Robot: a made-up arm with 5 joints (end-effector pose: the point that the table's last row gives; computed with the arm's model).
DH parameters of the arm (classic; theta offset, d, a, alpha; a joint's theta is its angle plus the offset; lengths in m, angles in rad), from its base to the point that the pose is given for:
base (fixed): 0 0.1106 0 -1.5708
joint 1: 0 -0.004 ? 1.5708
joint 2: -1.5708 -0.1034 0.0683 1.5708
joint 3: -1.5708 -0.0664 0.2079 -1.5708
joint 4: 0 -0.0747 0.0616 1.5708
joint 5: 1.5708 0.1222 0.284 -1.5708
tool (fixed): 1.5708 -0.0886 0 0
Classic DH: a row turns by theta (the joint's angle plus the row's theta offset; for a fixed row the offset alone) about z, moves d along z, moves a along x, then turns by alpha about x.
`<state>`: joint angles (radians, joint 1 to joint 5).
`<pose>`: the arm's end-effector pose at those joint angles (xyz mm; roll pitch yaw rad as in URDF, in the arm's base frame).
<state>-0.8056 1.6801 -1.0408 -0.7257 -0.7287</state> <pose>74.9 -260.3 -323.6 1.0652 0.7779 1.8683</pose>
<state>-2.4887 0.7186 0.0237 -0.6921 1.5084</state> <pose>-12.4 -5.8 203.2 2.4949 -1.0449 1.7322</pose>
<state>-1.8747 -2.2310 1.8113 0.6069 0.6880</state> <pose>-69.1 198.8 -163.7 -0.5766 0.0226 -1.4208</pose>
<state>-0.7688 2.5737 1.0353 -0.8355 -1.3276</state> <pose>492.7 121.9 78.9 -0.7068 0.4408 1.4564</pose>
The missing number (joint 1, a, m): -0.0821
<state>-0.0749 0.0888 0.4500 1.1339 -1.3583</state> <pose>313.6 -154.7 -438.2 0.4034 -1.0019 0.9246</pose>
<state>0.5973 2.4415 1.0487 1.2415 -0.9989</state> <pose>-232.6 568.8 -114.6 -0.8826 -0.9729 -2.3023</pose>
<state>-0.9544 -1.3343 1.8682 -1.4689 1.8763</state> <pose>35.8 -319.8 -111.3 -3.1387 0.6023 -2.7405</pose>
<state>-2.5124 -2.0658 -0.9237 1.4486 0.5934</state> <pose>306.0 -59.6 466.6 -1.6975 1.1889 0.8060</pose>
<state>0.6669 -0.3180 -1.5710 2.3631 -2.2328</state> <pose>319.5 -45.0 133.7 -2.8162 -0.5872 -2.5785</pose>
